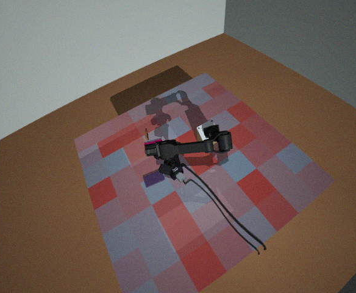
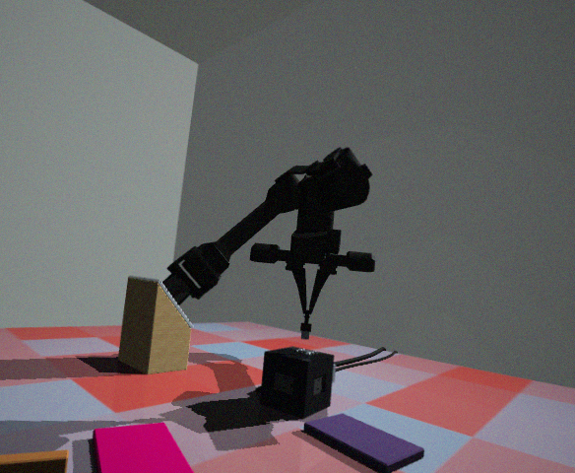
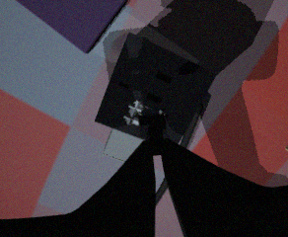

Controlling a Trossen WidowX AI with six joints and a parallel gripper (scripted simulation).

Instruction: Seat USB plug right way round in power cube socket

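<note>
Right now the USB plug is 2 cm below my gripper tip. From my gripper tip the other things lie so: magenta block 26 cm to the right, 13 cm below, 6 cm ahead; purple flat block 14 cm ahead, 13 cm below, 3 cm to the right; silver-rimmed socket 6 cm below, 1 cm to the left.
</note>
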